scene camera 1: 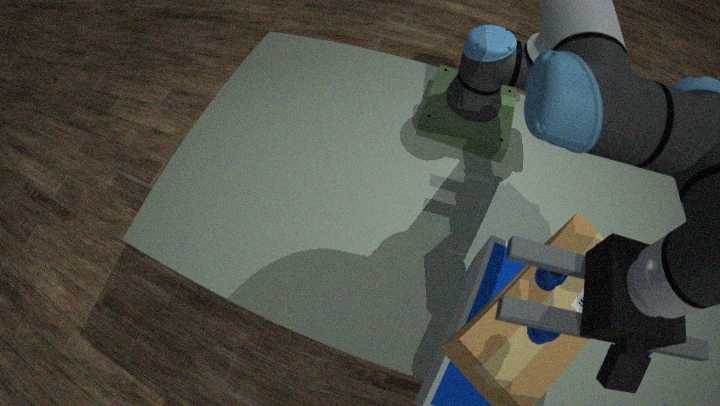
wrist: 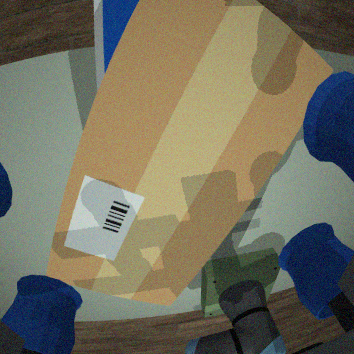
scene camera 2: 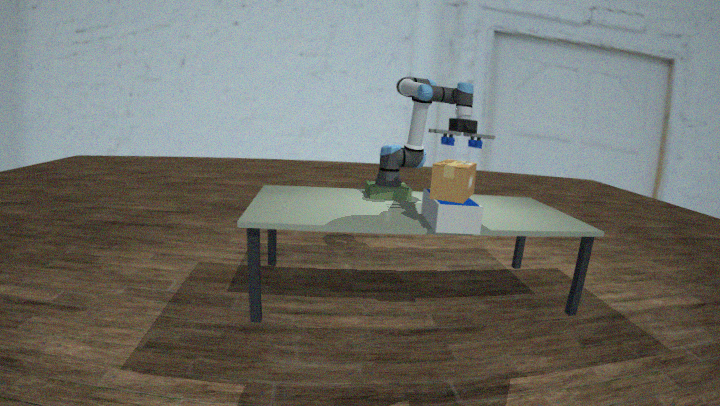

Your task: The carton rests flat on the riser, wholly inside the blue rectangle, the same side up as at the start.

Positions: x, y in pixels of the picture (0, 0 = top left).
Labels:
The suction head [scene camera 1: 545, 280] holds nothing. The cup is 17 cm from the middle of a brown carton [scene camera 1: 493, 355], above it.

